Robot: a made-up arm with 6 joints. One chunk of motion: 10 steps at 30 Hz.
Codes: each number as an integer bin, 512 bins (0 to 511) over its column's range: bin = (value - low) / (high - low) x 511, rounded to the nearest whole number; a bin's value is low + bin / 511 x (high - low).
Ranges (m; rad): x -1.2..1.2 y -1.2..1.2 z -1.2..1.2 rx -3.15..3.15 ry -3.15..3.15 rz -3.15..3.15
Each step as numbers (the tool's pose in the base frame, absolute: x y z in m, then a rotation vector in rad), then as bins.
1 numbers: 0.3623 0.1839 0.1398 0.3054 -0.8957 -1.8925
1 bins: 333 295 285 280 183 102
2 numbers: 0.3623 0.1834 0.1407 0.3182 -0.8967 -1.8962
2 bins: 333 295 285 281 183 102
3 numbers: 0.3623 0.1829 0.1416 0.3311 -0.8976 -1.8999
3 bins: 333 294 286 282 183 101
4 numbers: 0.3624 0.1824 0.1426 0.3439 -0.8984 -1.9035
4 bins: 333 294 286 283 183 101
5 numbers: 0.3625 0.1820 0.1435 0.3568 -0.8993 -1.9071
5 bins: 333 294 286 284 183 101
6 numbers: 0.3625 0.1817 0.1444 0.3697 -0.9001 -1.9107
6 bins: 333 294 286 285 182 101
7 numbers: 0.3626 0.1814 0.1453 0.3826 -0.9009 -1.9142
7 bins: 333 294 286 287 182 100
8 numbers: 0.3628 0.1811 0.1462 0.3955 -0.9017 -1.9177
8 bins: 333 294 287 288 182 100
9 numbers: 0.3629 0.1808 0.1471 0.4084 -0.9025 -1.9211
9 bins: 333 294 287 289 182 100
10 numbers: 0.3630 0.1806 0.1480 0.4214 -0.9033 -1.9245
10 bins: 333 294 287 290 182 99
